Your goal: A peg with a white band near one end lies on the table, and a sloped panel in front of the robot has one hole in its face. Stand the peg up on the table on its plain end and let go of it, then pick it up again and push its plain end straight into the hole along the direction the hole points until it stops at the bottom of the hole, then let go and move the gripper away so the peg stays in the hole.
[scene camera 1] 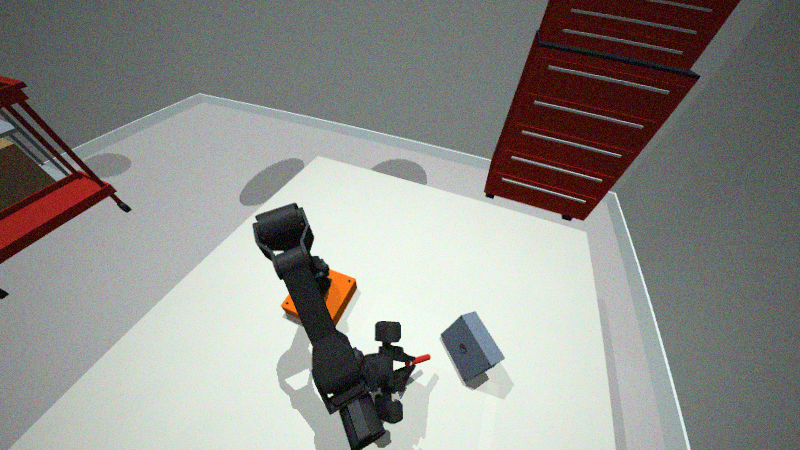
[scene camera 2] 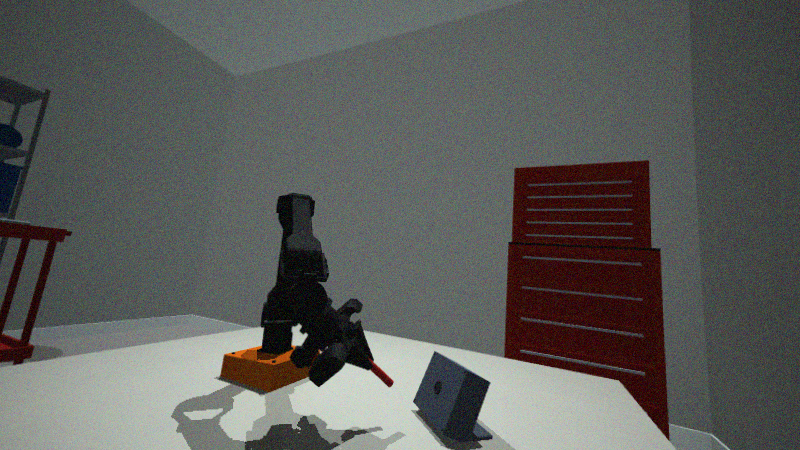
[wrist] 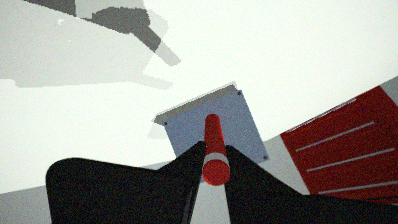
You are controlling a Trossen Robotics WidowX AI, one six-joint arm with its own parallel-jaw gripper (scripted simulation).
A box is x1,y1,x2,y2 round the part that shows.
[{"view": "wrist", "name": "my gripper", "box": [45,141,397,223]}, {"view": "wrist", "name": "red peg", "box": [202,114,229,185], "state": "held by my gripper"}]
